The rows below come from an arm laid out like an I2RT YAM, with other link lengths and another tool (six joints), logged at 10 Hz.
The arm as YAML. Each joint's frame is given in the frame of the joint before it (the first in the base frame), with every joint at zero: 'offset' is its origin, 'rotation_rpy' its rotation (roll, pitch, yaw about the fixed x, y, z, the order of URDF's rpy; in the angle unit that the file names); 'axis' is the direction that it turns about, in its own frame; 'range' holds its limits. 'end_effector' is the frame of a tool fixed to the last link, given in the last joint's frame.
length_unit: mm
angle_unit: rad
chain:
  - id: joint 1
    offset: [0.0, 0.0, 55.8]
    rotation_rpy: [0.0, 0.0, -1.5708]
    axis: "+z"
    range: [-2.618, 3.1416]
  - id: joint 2
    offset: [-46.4, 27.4, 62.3]
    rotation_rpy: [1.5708, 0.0, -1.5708]
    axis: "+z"
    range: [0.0, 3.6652]
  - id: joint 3
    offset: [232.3, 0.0, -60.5]
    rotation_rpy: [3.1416, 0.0, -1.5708]
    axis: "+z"
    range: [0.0, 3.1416]
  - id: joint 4
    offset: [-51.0, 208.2, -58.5]
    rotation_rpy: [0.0, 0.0, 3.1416]
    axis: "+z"
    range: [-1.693, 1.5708]
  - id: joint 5
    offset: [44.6, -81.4, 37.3]
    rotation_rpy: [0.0, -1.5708, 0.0]
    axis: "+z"
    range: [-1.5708, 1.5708]
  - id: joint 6
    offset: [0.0, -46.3, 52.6]
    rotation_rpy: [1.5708, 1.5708, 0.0]
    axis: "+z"
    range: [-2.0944, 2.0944]
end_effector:
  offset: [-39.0, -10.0, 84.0]
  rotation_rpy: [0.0, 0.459, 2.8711]
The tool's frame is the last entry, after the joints.
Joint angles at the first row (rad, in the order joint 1, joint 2, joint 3, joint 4, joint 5, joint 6):
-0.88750, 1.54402, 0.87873, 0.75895, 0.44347, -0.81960
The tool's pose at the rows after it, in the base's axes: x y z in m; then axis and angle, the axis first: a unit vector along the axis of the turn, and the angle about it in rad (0 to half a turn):
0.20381, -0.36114, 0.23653, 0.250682, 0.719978, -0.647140, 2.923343
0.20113, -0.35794, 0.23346, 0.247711, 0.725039, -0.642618, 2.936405
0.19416, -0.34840, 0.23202, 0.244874, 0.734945, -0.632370, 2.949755
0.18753, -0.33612, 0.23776, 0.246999, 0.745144, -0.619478, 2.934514
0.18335, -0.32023, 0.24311, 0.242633, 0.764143, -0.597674, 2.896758
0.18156, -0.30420, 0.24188, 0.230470, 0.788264, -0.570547, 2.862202
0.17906, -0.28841, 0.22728, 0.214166, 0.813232, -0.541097, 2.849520
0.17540, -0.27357, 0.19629, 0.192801, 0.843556, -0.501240, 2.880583
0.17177, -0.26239, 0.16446, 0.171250, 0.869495, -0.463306, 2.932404
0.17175, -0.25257, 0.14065, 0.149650, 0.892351, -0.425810, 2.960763
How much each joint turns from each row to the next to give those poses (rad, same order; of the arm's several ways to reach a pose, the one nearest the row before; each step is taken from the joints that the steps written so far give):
-0.00305, 0.00000, -0.00001, -0.00725, 0.00267, -0.00076
0.00000, -0.01716, -0.01257, -0.02442, 0.00076, 0.00038
0.00000, -0.05952, -0.02631, -0.06830, -0.00190, 0.01221
0.00001, -0.08467, -0.01413, -0.09611, -0.01335, 0.03547
-0.00002, -0.09920, -0.00572, -0.13201, -0.04427, 0.05532
-0.00001, -0.08201, -0.00650, -0.12625, -0.05990, 0.05111
0.00003, -0.06295, -0.04271, -0.08317, -0.05605, 0.03548
-0.00001, -0.02900, -0.06298, -0.07132, -0.04654, 0.02137
0.00001, 0.00804, -0.04996, -0.05149, -0.03242, 0.00458
-0.00003, 0.02134, -0.02403, -0.04578, -0.04657, 0.00800

